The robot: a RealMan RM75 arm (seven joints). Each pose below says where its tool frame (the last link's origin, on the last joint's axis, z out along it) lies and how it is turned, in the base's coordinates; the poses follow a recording.
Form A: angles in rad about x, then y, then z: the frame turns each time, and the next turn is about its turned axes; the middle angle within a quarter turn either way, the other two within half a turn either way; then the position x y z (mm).
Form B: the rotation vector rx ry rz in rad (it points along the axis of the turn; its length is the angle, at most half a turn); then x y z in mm. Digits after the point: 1 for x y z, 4 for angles.
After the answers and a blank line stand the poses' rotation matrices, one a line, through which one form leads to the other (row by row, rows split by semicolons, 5 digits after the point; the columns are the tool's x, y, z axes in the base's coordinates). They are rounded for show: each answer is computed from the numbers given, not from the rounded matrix.
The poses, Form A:
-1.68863 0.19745 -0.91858 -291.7 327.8 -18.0
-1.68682 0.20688 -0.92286 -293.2 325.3 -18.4
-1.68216 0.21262 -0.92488 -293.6 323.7 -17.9
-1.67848 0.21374 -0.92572 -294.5 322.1 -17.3
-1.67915 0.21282 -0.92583 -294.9 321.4 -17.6
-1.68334 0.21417 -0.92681 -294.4 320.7 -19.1
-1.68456 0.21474 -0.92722 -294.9 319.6 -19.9
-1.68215 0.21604 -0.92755 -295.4 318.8 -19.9
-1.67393 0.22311 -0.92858 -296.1 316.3 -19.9
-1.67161 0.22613 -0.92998 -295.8 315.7 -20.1
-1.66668 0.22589 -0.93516 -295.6 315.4 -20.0
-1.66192 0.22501 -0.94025 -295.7 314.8 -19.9
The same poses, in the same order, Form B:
-1.6402 -0.6390 -0.8464 -291.7 327.8 -18.0
-1.6415 -0.6353 -0.8576 -293.2 325.3 -18.4
-1.6392 -0.6307 -0.8647 -293.6 323.7 -17.9
-1.6362 -0.6287 -0.8669 -294.5 322.1 -17.3
-1.6364 -0.6298 -0.8661 -294.9 321.4 -17.6
-1.6406 -0.6319 -0.8671 -294.4 320.7 -19.1
-1.6418 -0.6325 -0.8676 -294.9 319.6 -19.9
-1.6401 -0.6306 -0.8694 -295.4 318.8 -19.9
-1.6354 -0.6223 -0.8774 -296.1 316.3 -19.9
-1.6343 -0.6202 -0.8813 -295.8 315.7 -20.1
-1.6288 -0.6222 -0.8858 -295.6 315.4 -20.0
-1.6233 -0.6247 -0.8897 -295.7 314.8 -19.9

0.59516 0.77930 0.19617; -0.02481 -0.22618 0.97377; 0.80323 -0.58441 -0.11528
0.59067 0.78033 0.20541; -0.03084 -0.23254 0.97210; 0.80632 -0.58053 -0.11330
0.58838 0.78057 0.21102; -0.03749 -0.23436 0.97143; 0.80772 -0.57947 -0.10863
0.58758 0.78087 0.21212; -0.04092 -0.23313 0.97158; 0.80813 -0.57956 -0.10503
0.58761 0.78109 0.21122; -0.03981 -0.23281 0.97171; 0.80817 -0.57939 -0.10570
0.58667 0.78144 0.21254; -0.03698 -0.23632 0.97097; 0.80898 -0.57750 -0.10974
0.58628 0.78158 0.21309; -0.03623 -0.23748 0.97072; 0.80930 -0.57683 -0.11091
0.58585 0.78155 0.21436; -0.03886 -0.23711 0.97070; 0.80948 -0.57702 -0.10854
0.58413 0.78092 0.22126; -0.04939 -0.23790 0.97003; 0.81016 -0.57755 -0.10040
0.58263 0.78120 0.22421; -0.05269 -0.23898 0.96959; 0.81103 -0.57673 -0.09808
0.57861 0.78425 0.22397; -0.05532 -0.23624 0.97012; 0.81373 -0.57371 -0.09330
0.57472 0.78734 0.22312; -0.05750 -0.23312 0.97075; 0.81632 -0.57074 -0.08870

